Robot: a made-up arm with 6 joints.
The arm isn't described. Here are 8 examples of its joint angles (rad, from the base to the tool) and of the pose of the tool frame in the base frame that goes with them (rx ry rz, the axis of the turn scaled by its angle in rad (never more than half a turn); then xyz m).
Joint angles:
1: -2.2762 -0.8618 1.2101 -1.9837 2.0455 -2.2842
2: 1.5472 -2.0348 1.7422 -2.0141 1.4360 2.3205
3: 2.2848 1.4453 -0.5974 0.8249 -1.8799 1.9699
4: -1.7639 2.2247 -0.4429 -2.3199 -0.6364 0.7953
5: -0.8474 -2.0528 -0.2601 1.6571 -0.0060 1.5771
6: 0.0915 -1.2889 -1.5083 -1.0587 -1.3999 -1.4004
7: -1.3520 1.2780 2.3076 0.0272 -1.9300 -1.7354
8: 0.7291 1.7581 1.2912 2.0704 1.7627 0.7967
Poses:
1: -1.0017 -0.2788 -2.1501 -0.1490 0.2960 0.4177
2: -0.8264 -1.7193 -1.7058 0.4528 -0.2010 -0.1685
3: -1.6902 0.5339 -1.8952 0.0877 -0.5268 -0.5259
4: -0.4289 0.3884 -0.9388 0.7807 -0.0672 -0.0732
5: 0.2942 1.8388 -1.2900 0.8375 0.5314 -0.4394
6: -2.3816 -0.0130 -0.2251 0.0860 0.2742 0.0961
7: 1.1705 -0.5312 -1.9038 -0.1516 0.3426 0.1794
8: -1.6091 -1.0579 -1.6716 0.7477 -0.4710 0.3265
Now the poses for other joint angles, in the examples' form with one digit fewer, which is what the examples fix.
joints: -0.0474 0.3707 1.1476 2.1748 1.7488 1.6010
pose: 0.740 -0.356 2.826 0.240 -0.990 -0.333
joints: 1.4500 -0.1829 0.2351 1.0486 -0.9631 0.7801
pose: 0.012 0.678 -2.213 -0.131 -0.847 -0.413
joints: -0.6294 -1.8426 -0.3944 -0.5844 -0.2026 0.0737
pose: 1.746 -0.466 1.396 0.270 0.073 0.689
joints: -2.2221 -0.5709 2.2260 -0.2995 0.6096 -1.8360
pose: 1.163 2.156 1.809 -0.179 -0.390 0.103
